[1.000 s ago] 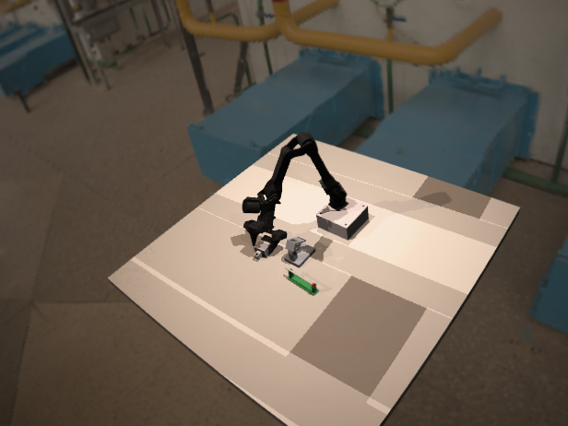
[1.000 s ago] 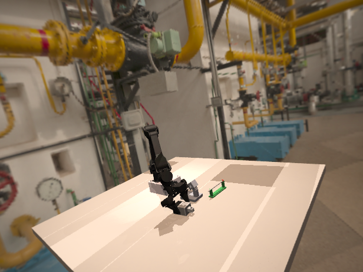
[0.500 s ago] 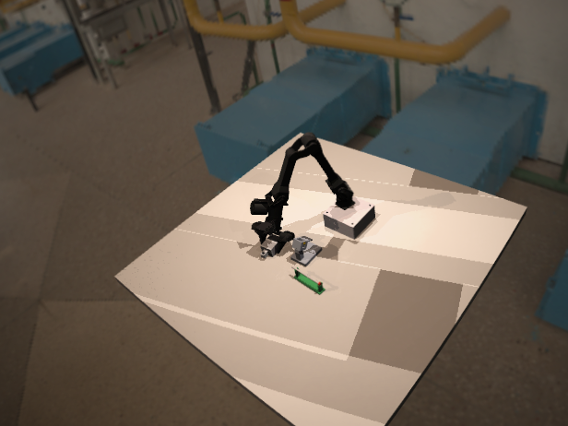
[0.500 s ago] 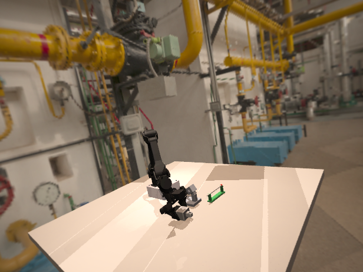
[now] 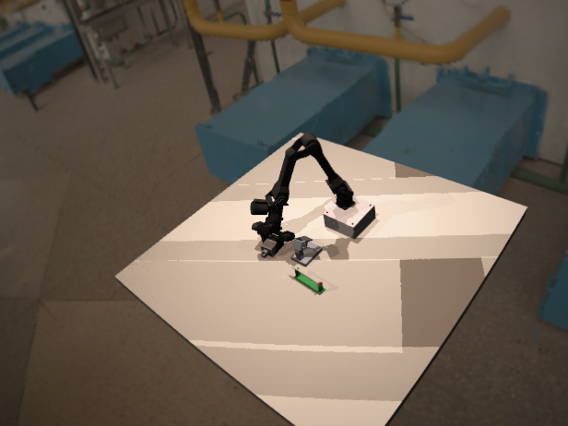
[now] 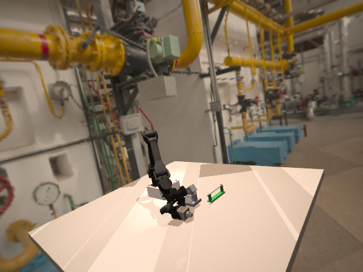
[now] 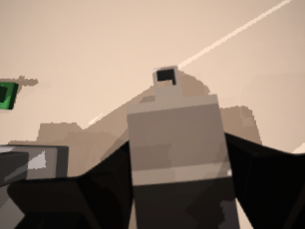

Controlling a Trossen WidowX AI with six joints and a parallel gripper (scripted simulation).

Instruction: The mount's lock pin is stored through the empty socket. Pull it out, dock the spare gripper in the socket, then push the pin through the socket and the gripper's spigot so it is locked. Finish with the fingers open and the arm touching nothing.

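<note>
The grey mount is 13 cm to the left of my gripper tip, 8 cm behind it and 4 cm above it. From my gripper tip the other things lie so: green cradle: 25 cm to the left, 2 cm above; then spare gripper: 2 cm above.
</note>
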